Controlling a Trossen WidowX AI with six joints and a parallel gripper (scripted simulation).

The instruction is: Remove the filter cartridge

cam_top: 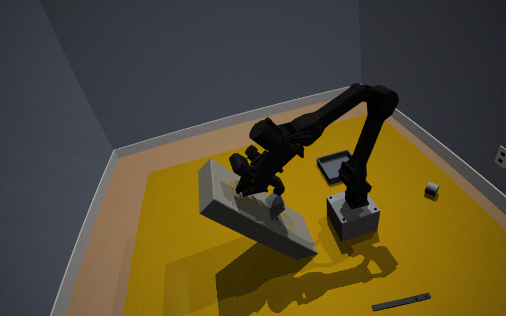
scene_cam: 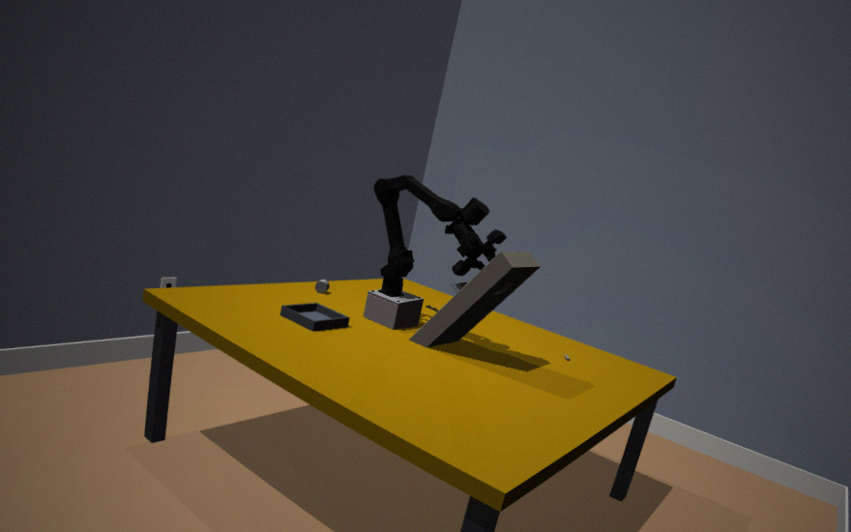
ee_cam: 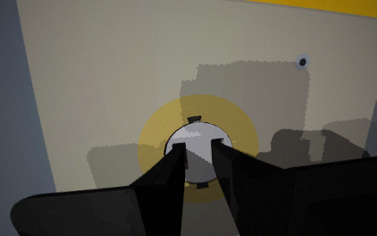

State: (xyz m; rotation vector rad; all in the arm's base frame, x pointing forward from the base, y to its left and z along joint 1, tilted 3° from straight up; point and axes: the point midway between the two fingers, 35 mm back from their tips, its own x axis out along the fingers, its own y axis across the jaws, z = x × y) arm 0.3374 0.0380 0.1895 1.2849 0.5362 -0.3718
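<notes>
The round grey filter cartridge is 10 mm ahead of my gripper tip and 10 mm below it. From my gripper tip the other things lie so: dark tray 400 mm behind, 310 mm to the right, 250 mm below; then beige service panel 40 mm behind, 80 mm below.
</notes>
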